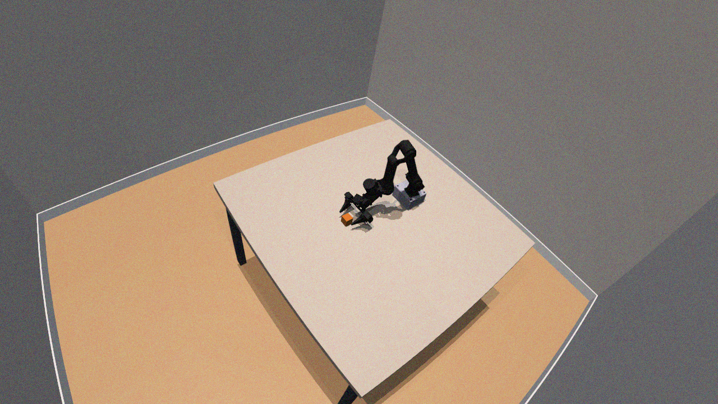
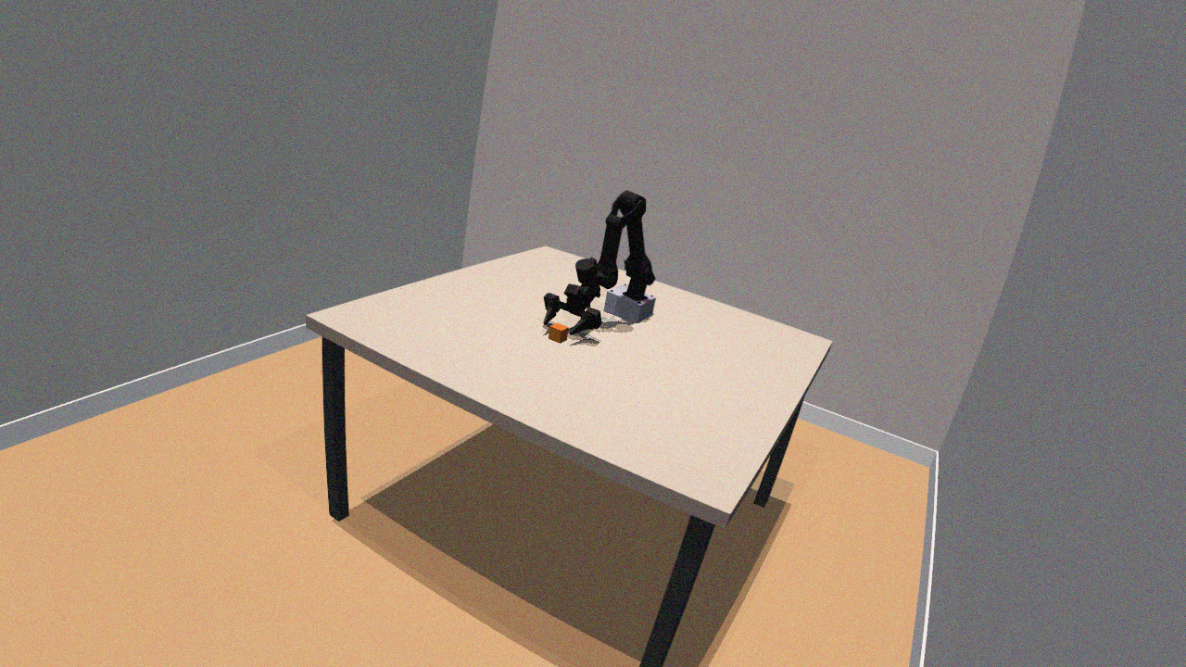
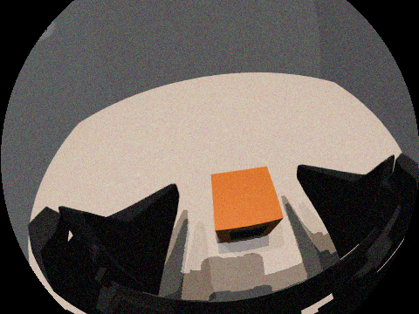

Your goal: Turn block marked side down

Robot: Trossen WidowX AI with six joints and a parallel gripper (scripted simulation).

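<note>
Now: gripper tip 2 cm past the block and 2 cm above it.
</note>
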